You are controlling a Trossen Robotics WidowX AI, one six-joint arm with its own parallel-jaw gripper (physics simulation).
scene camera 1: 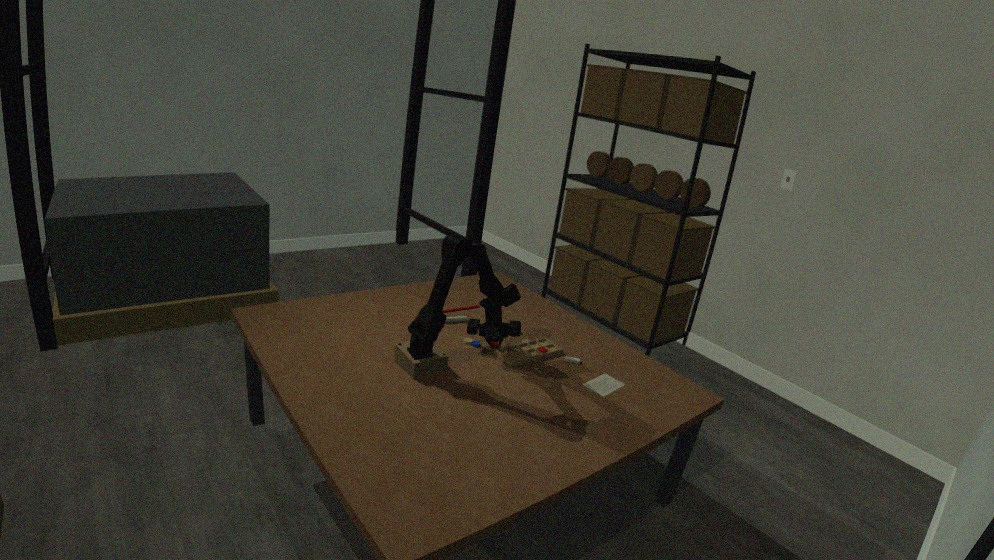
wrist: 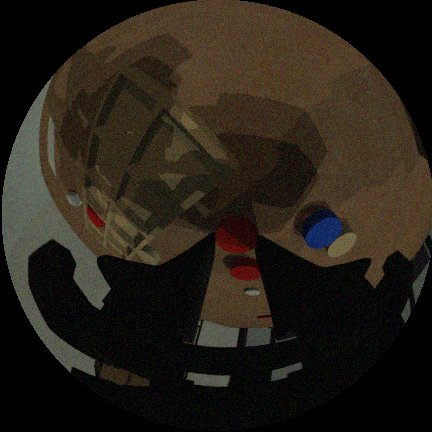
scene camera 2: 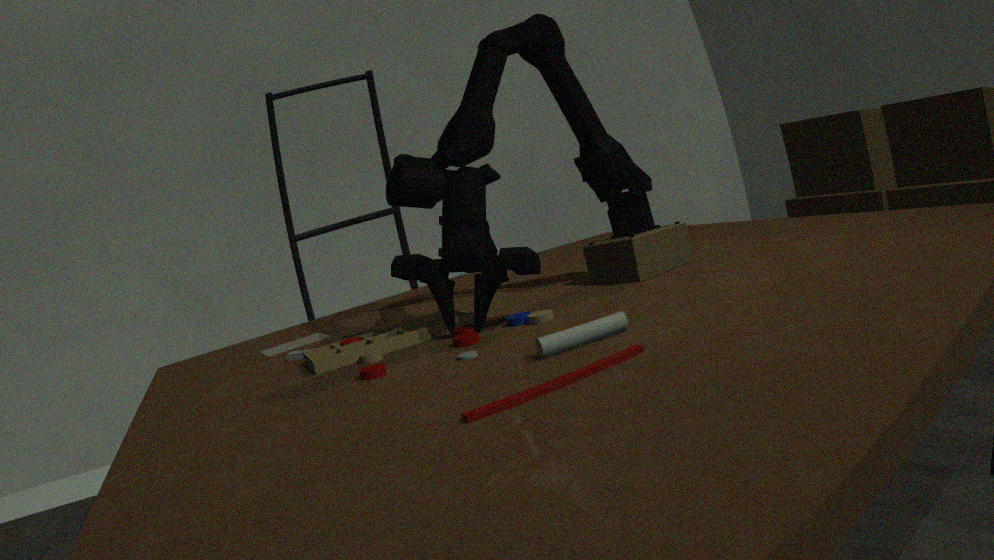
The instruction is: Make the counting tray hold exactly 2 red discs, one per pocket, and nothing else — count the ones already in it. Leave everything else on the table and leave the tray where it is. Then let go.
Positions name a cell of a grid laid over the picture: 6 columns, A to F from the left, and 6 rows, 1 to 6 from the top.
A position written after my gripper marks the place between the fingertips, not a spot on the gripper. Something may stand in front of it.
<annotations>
my gripper: scene camera 1 C4; wrist D4; scene camera 2 C4
</annotations>
